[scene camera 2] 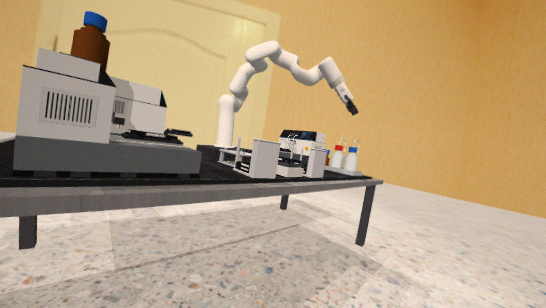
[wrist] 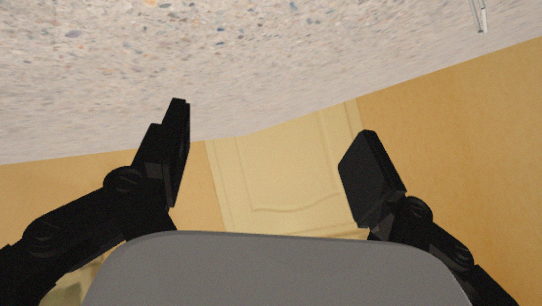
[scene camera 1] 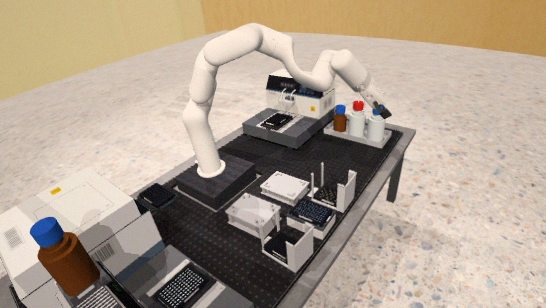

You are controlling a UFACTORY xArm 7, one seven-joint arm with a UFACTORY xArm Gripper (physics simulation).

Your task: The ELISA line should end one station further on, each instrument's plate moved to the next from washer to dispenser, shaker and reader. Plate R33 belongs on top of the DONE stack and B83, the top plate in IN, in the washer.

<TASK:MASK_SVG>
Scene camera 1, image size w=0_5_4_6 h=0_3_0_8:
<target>blue-tinted plate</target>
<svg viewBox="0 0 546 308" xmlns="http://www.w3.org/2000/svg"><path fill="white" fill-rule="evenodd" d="M290 210L289 214L314 225L320 225L320 227L323 227L323 224L326 223L333 212L333 209L304 198L301 198Z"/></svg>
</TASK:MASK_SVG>
